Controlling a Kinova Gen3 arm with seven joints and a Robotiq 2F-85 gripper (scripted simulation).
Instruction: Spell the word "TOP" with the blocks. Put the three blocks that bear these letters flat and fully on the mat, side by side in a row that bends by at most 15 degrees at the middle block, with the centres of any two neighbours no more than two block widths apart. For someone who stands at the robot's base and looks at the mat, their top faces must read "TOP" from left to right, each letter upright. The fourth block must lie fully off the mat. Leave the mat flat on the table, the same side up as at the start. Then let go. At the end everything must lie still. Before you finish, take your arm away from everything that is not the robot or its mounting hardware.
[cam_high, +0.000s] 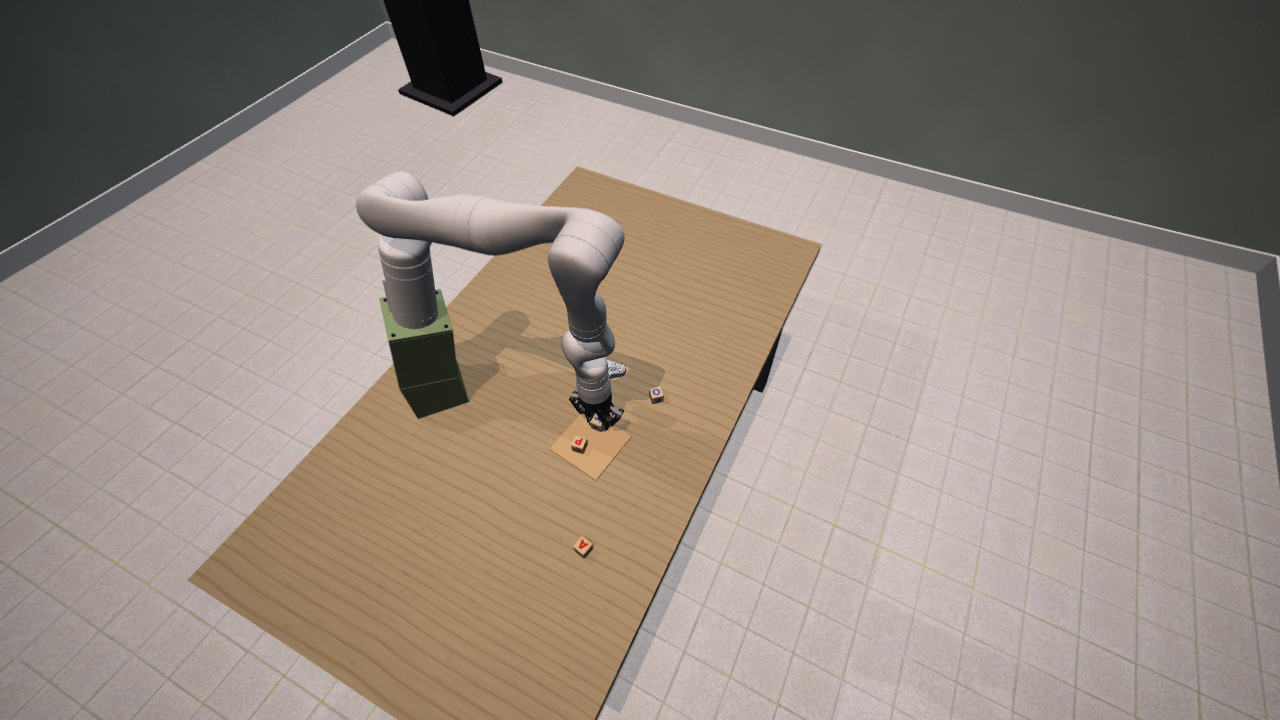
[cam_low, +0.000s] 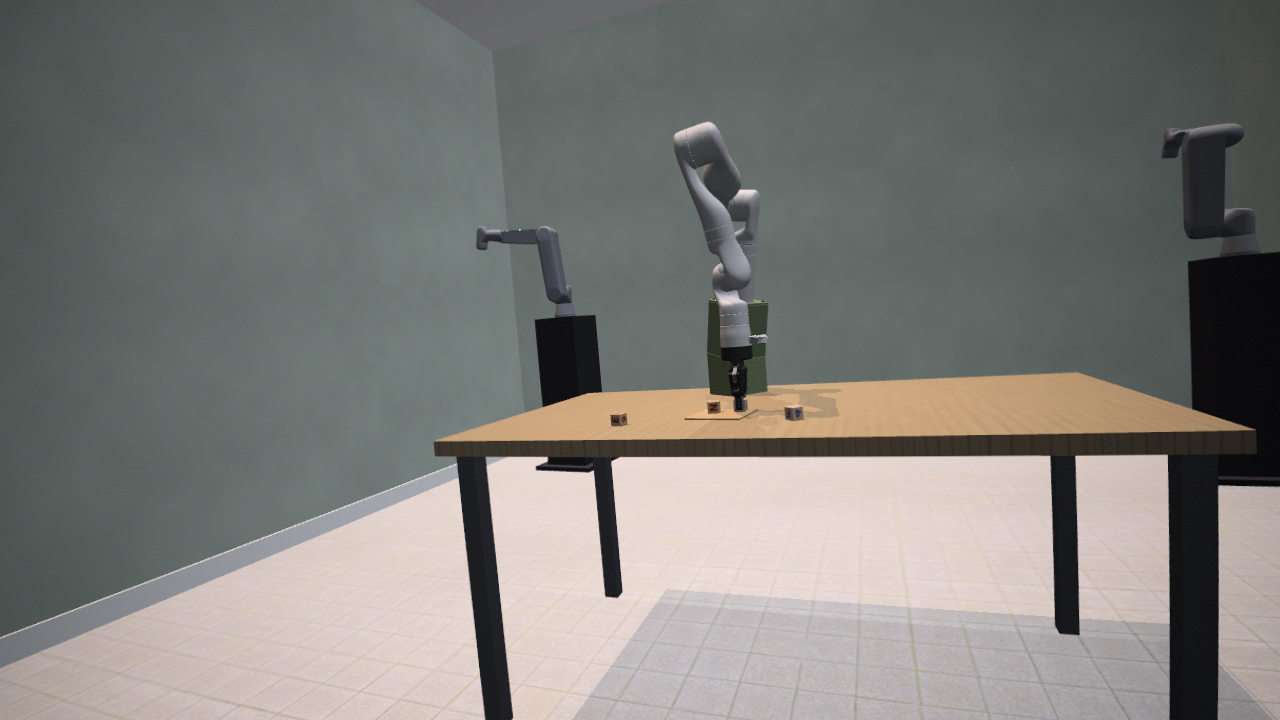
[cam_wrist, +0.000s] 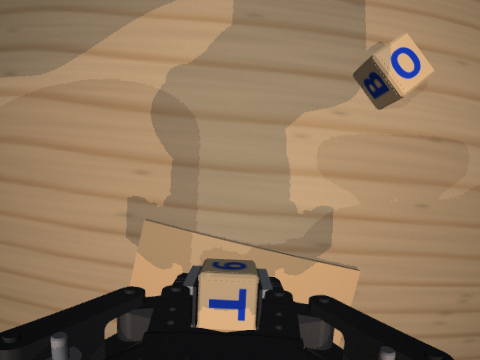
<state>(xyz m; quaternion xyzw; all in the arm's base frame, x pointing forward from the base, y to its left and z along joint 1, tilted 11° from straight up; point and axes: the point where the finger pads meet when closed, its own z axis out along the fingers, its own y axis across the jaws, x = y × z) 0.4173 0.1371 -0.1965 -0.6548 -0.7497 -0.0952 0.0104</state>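
The tan mat lies 50 mm to the right of my hand, 30 mm below it and 10 mm ahead of it.
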